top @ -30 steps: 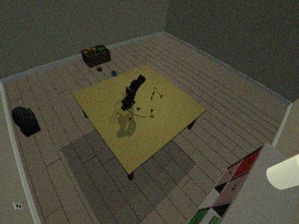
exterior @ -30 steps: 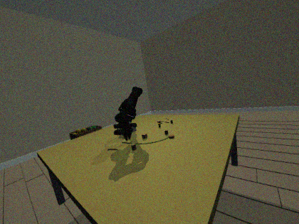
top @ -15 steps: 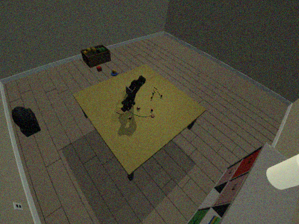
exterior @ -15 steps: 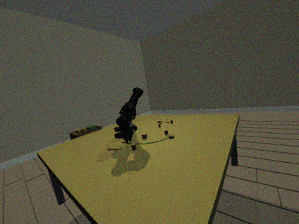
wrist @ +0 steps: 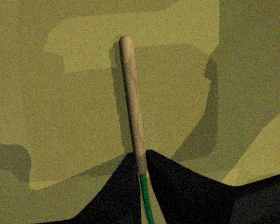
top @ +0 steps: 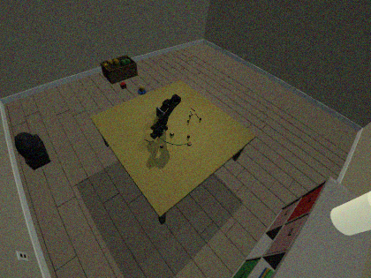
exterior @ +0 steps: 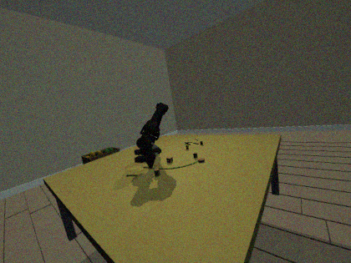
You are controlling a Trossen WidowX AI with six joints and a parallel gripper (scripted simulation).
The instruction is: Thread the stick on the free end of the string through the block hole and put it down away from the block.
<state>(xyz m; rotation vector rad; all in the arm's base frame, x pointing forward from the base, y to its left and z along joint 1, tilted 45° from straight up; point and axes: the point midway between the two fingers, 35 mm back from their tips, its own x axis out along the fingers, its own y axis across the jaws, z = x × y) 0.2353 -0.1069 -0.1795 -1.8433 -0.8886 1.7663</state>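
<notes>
My gripper tip is now 5 cm short of the wooden block, 12 cm to the right of it and 1 cm below it. The rest, counted from my gripper tip: round wooden button (25 cm ahead, 19 cm to the left); then thin wooden stick (1 cm behind); then wooden cylinder (17 cm ahead, 24 cm to the left, 1 cm above).
</notes>
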